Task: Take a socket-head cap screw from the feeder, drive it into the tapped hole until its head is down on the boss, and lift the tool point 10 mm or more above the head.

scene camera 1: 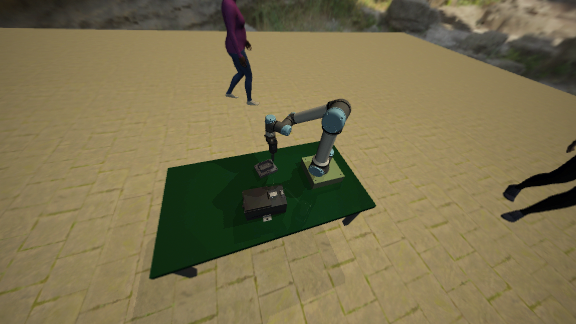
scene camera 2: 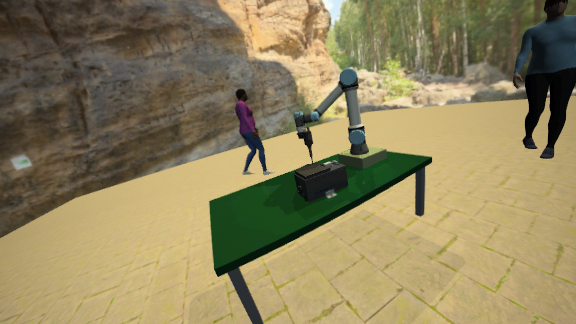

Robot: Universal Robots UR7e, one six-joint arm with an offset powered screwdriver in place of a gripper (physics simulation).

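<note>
My screwdriver (scene camera 1: 272,147) (scene camera 2: 309,142) points down, with its tip at the right back edge of a small grey housing (scene camera 1: 266,168) in scene camera 1. From this far I cannot tell whether the tip touches the housing or whether a screw is on it. The dark box-shaped feeder (scene camera 1: 264,202) (scene camera 2: 321,181) stands in front of the housing, with a light patch on its top and a small metal bracket at its front foot. In scene camera 2 the feeder hides the housing and the place under the tip. The screw, the tapped hole and the boss are too small to make out.
The arm's base stands on a pale block (scene camera 1: 324,176) (scene camera 2: 363,158) at the right of the green table (scene camera 1: 195,220) (scene camera 2: 255,215). A person in a purple top (scene camera 1: 234,30) (scene camera 2: 245,117) is behind the table. Another person (scene camera 1: 547,187) (scene camera 2: 550,50) is off to the right.
</note>
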